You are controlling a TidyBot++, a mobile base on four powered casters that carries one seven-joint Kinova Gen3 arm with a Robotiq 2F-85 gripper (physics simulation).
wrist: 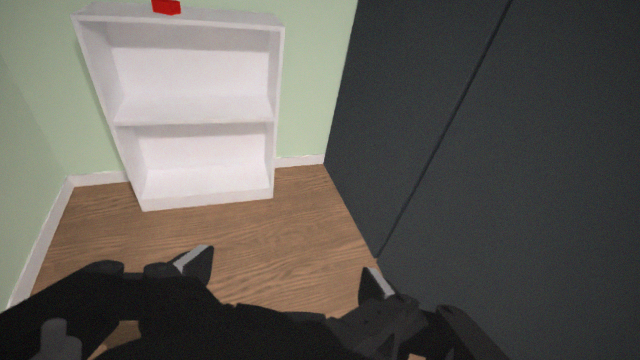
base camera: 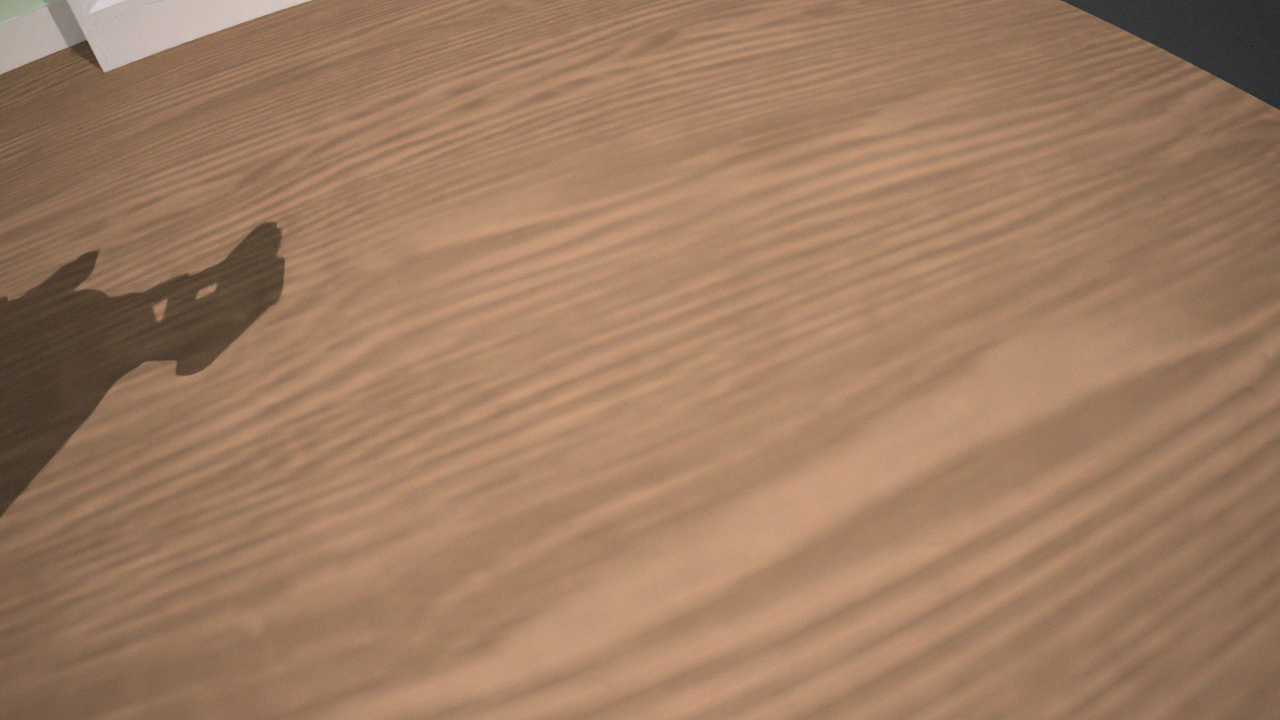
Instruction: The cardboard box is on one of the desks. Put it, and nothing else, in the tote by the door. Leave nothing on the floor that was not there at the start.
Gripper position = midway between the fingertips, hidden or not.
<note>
In view: the gripper (wrist: 287,273) and a bookcase (wrist: 170,166).
</note>
